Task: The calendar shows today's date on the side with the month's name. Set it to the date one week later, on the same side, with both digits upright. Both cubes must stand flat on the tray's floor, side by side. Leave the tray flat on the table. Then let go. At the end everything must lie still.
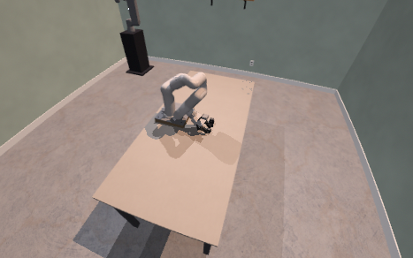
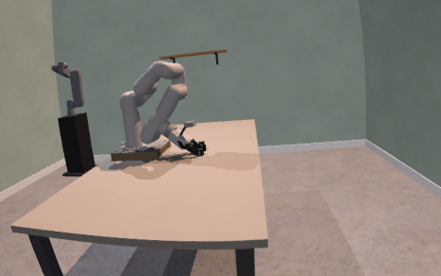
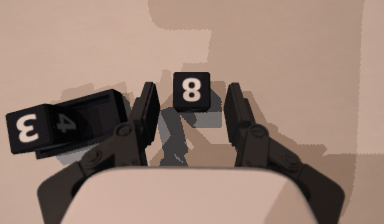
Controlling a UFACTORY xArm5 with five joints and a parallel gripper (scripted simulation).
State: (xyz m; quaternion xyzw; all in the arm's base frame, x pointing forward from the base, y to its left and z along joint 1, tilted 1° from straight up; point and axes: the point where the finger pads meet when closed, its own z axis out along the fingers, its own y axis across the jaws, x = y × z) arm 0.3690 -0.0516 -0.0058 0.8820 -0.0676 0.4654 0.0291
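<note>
The black cube lies 2 cm ahead of my hand and 1 cm below it. From my hand the other things lie so: black calendar tray 10 cm to the left, 2 cm below.
</note>
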